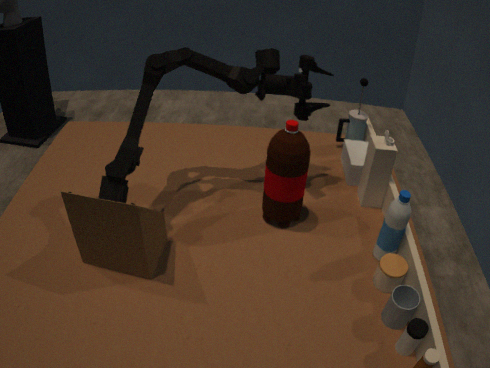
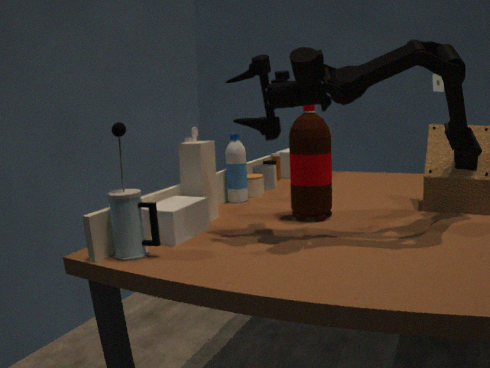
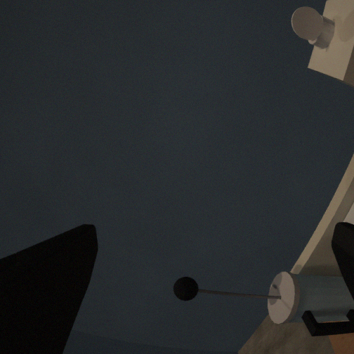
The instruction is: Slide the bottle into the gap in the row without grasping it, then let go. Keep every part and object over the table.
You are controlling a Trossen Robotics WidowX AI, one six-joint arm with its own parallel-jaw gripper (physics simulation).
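Places are measured from the arm's base along level axes (x back, y right, z up), in millimetres.
Where they show: gripper, between the fingertips: (image 1: 331, 90) (image 2: 229, 101); arm's base, origin of its link: (image 1: 111, 202) (image 2: 466, 160).
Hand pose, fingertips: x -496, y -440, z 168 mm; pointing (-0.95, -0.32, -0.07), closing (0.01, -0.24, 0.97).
Note:
Things, the pixels of their top centre, and the offset from my fingertips.
- large dark brown bottle, centre of its top: (image 1: 292, 122) (image 2: 308, 104) dy +217, dx +95, dz -12 mm
- tall carton, centre of its top: (image 2: 195, 126) (image 1: 386, 130) dy +79, dx -173, dz -57 mm
- clear bottle, centre of its top: (image 1: 405, 193) (image 2: 234, 134) dy +315, dx -211, dz -96 mm
- mug, centre of its top: (image 2: 124, 121) (image 1: 360, 78) dy -221, dx -107, dz -28 mm
- white box, centre of its top: (image 2: 173, 203) (image 1: 361, 152) dy -62, dx -137, dz -232 mm
A large dark brown bottle (image 1: 285, 180) (image 2: 310, 170) with a red label and red cap stands upright on the table, apart from the row. The row runs along a low cream strip: a mug, a low white box, a tall carton (image 1: 378, 172) (image 2: 198, 172), a clear bottle (image 1: 394, 227) (image 2: 236, 172) with a blue label and cap, then smaller containers. A space shows between the carton and the blue-capped bottle. My gripper (image 1: 330, 90) (image 2: 231, 101) (image 3: 220, 238) is open and empty, in the air, its fingertips above the brown bottle's level and beyond it toward the row.
The mug (image 1: 357, 126) (image 2: 126, 225) (image 3: 320, 298), with a black-balled rod rising from it, stands at the row's end beside the white box (image 1: 354, 162) (image 2: 182, 219). The cream strip (image 1: 425, 285) (image 2: 97, 235) lies near the table's edge. A brown slanted block (image 1: 117, 235) (image 2: 455, 195) stands by the arm's base.

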